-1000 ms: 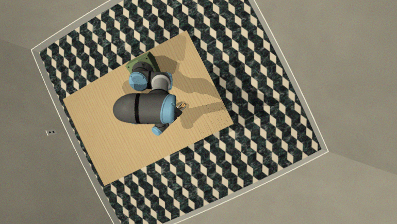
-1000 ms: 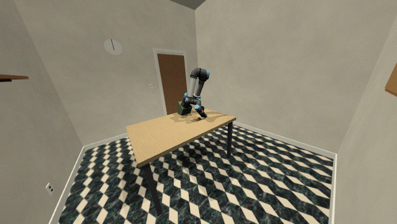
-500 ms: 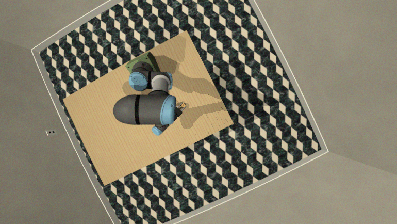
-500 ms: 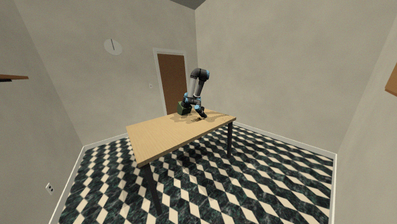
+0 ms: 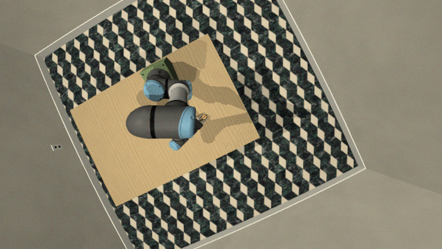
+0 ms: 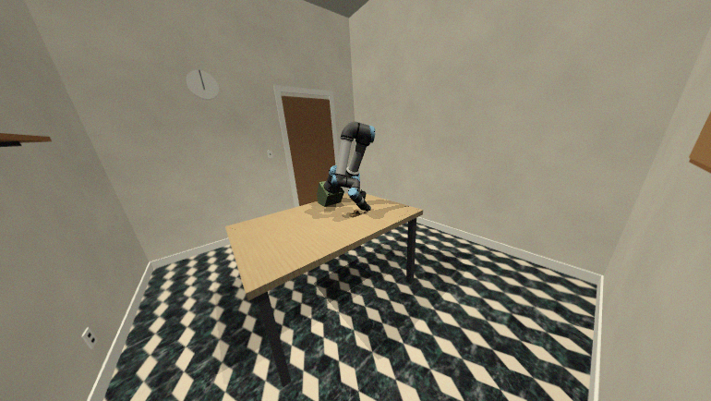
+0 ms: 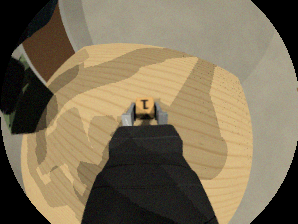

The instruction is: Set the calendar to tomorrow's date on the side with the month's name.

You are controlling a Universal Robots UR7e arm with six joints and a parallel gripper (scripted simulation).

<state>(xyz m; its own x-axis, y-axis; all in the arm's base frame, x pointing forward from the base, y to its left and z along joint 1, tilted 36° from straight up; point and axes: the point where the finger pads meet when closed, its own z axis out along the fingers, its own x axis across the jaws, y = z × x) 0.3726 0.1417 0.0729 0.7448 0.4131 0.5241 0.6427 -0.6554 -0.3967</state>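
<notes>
The wooden cube lies 10 mm to the left of my hand and 10 mm below it. Round my hand: wooden tray (10 mm ahead, 150 mm to the right, 20 mm below).
</notes>
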